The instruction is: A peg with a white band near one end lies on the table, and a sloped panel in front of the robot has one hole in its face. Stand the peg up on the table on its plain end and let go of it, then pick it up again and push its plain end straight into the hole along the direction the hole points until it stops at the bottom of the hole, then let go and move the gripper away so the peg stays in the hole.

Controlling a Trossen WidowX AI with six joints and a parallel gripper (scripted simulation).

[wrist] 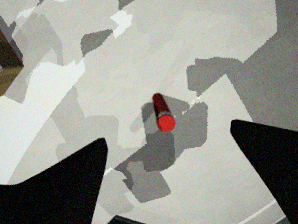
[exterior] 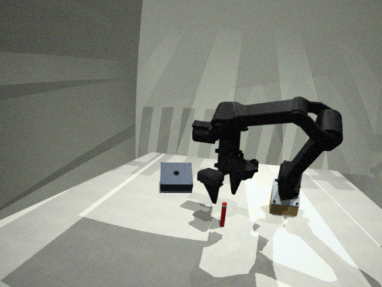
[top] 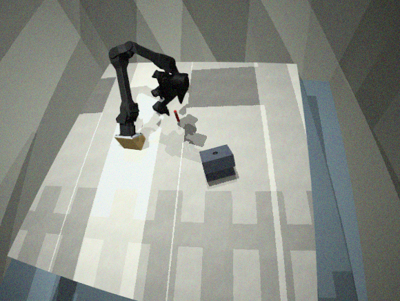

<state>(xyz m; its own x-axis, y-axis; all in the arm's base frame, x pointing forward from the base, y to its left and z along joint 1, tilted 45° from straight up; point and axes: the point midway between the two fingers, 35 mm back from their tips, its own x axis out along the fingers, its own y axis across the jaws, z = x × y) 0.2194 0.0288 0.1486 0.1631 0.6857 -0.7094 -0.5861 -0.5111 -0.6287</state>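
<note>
Right now the red peg is 40 mm below my gripper tip. Round my gripper tip: sloped panel 260 mm to the right, 200 mm ahead, 40 mm below.
</note>
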